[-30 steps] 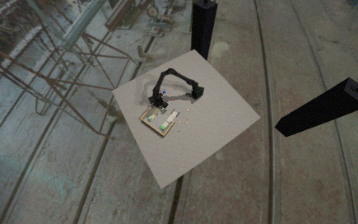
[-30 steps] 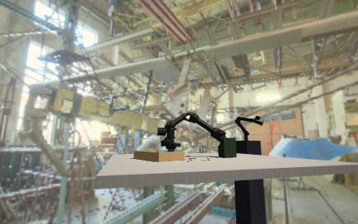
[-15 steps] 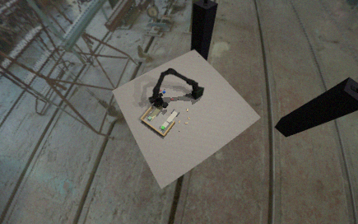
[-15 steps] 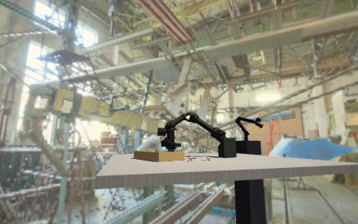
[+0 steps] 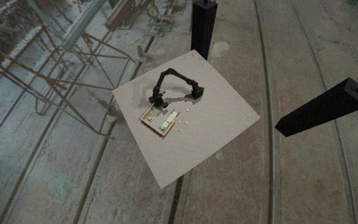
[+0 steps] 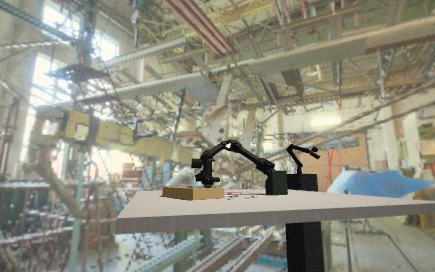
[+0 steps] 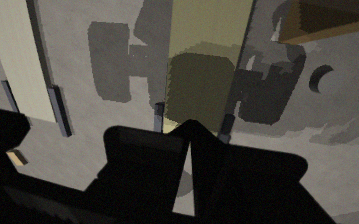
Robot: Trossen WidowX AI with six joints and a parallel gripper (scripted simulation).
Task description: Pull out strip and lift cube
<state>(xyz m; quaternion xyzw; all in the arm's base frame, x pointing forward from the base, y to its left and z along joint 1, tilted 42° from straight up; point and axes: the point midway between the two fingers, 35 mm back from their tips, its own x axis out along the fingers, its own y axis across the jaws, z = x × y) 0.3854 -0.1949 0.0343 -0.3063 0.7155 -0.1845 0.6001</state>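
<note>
Now: gripper tip 14 cm past the blue disc and 12 cm to the left of it.
</note>
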